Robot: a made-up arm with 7 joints.
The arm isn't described. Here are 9 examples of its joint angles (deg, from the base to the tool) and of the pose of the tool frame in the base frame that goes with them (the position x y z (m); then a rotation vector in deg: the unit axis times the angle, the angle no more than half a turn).
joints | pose
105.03 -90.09 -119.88 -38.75 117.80 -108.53 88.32 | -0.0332 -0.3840 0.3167 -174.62 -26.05 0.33
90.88 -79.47 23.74 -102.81 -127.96 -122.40 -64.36 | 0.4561 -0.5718 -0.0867 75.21 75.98 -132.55
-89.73 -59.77 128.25 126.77 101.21 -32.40 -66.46 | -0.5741 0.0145 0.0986 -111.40 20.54 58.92
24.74 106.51 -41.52 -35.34 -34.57 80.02 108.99 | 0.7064 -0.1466 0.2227 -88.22 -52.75 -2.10
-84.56 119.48 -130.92 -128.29 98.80 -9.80 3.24 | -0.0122 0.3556 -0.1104 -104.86 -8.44 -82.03
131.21 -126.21 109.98 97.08 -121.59 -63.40 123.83 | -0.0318 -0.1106 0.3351 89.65 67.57 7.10
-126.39 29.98 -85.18 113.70 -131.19 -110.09 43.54 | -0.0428 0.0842 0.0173 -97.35 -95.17 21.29
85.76 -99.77 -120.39 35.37 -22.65 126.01 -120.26 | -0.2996 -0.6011 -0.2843 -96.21 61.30 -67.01
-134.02 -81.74 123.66 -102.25 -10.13 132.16 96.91 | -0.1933 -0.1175 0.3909 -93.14 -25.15 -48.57
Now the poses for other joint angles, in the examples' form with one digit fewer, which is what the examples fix.
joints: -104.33 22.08 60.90 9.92 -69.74 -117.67 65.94
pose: -0.375 0.381 0.233 -5.0 92.6 23.7
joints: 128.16 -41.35 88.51 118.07 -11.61 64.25 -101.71
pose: -0.136 -0.760 0.774 126.3 42.5 37.9
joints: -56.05 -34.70 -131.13 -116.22 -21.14 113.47 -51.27
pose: 0.264 0.436 -0.356 -44.5 41.8 -116.4
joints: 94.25 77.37 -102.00 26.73 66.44 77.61 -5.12
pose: -0.311 -0.267 0.428 -114.3 81.4 12.9
